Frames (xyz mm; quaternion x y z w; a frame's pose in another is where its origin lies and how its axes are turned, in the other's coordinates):
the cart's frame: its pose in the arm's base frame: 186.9 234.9 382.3 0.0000 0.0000 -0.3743 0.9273
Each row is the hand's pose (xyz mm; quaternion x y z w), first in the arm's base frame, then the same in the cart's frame.
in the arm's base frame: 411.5 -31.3 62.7 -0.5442 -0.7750 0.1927 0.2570
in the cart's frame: 346.5 -35.7 -319.6 -0.2146 -0.9224 0.2749 0.1662
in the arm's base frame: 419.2 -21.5 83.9 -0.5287 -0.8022 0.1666 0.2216
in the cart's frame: 345.2 -23.3 -298.4 -0.1900 -0.9418 0.2374 0.1431
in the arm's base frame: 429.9 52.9 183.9 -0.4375 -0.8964 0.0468 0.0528
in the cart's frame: 301.3 37.7 -198.4 -0.0702 -0.9950 0.0632 0.0314
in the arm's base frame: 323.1 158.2 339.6 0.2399 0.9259 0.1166 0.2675
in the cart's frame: 151.3 39.3 -42.7 -0.1241 0.9484 0.2083 0.2044
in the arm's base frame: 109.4 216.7 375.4 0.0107 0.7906 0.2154 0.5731
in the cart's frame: -43.1 -66.9 -6.9 -0.2860 0.7371 0.4143 0.4508
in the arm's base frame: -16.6 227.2 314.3 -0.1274 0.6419 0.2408 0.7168
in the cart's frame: -141.1 -146.8 -68.0 -0.3584 0.5475 0.4916 0.5745
